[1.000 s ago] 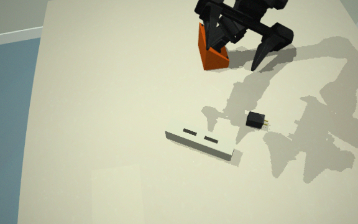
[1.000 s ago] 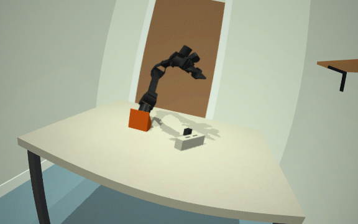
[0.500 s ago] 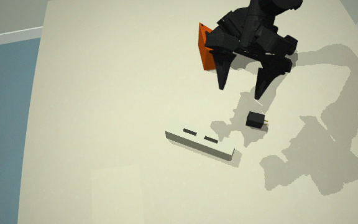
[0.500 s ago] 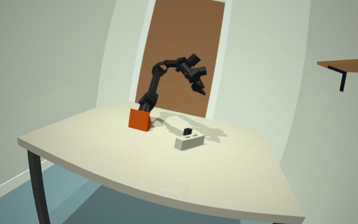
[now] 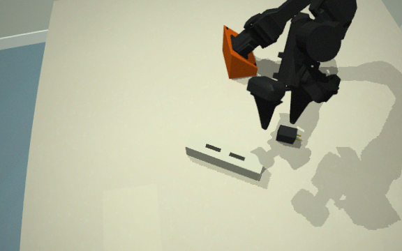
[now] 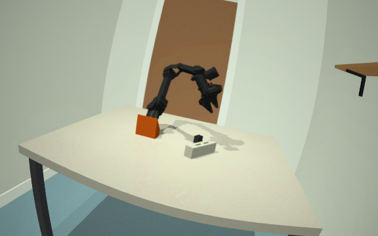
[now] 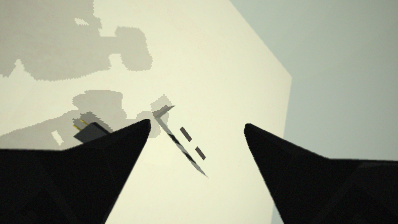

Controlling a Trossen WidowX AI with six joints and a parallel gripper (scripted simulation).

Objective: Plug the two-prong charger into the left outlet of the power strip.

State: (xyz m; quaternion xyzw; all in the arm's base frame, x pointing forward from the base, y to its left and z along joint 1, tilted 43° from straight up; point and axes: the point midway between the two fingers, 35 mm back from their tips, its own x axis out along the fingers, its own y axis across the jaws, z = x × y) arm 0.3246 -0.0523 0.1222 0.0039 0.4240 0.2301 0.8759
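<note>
Now: the dark two-prong charger 20 cm below my gripper tip, 9 cm to the left of it and 7 cm behind it.
</note>
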